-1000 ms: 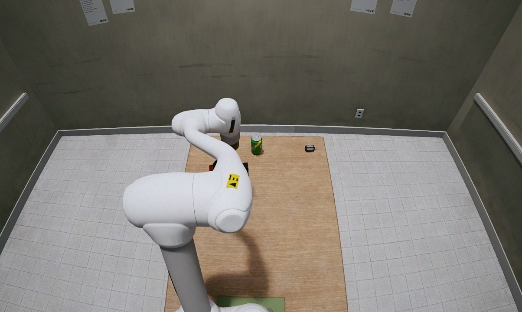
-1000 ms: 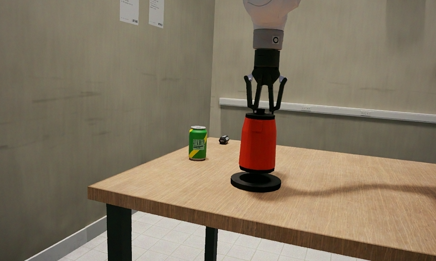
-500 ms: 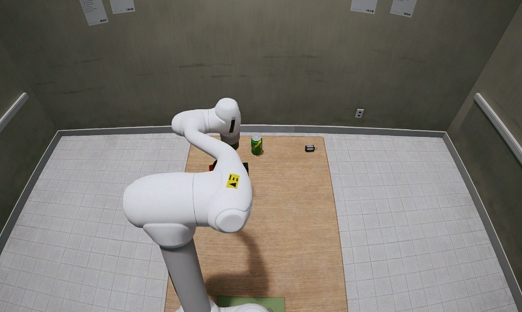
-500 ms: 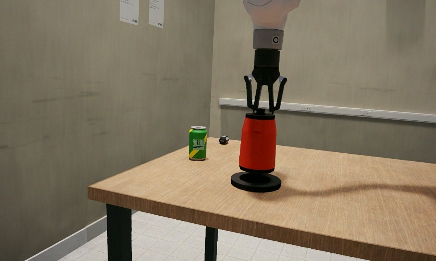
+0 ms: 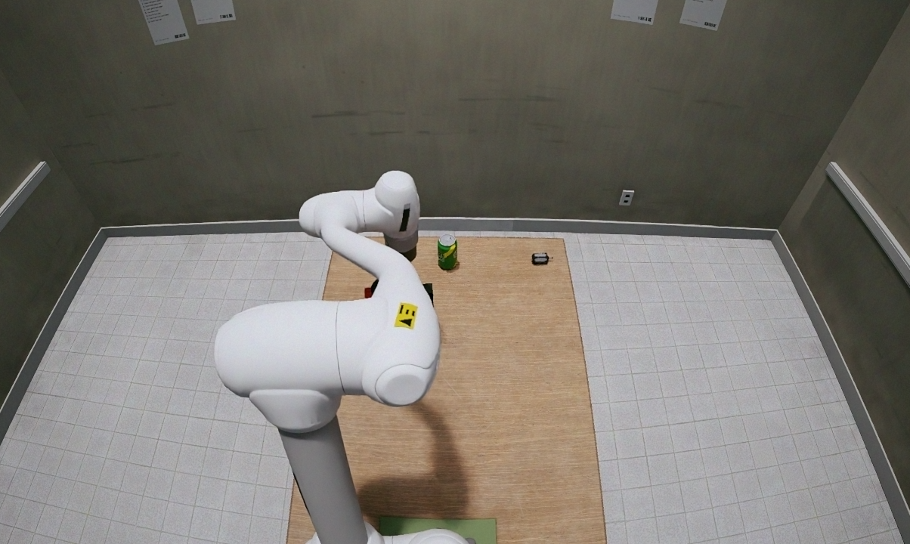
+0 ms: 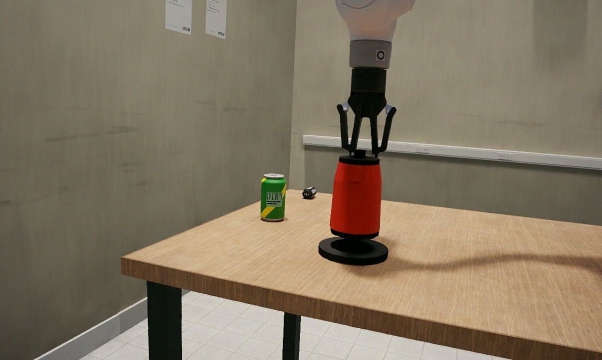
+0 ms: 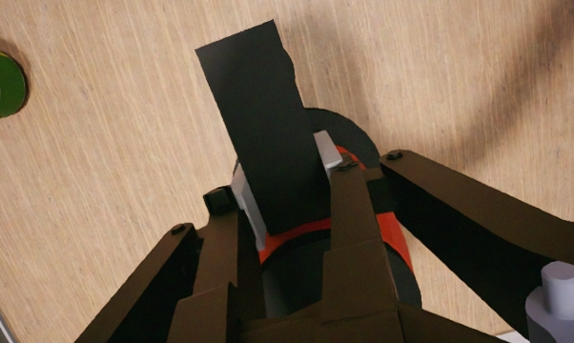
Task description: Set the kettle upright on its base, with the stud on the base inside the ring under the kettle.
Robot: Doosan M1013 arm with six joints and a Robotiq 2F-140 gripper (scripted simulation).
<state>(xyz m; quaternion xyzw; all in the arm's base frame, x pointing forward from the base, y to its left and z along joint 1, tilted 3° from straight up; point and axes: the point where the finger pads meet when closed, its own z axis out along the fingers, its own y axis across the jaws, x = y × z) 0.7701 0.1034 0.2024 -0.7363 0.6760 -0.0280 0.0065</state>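
The red kettle is 30 mm to the left of my hand and 50 mm below it. The rest, counted from my hand: round black base: 10 mm behind, 60 mm to the left, 170 mm below; can: 270 mm ahead, 120 mm to the right, 120 mm below.
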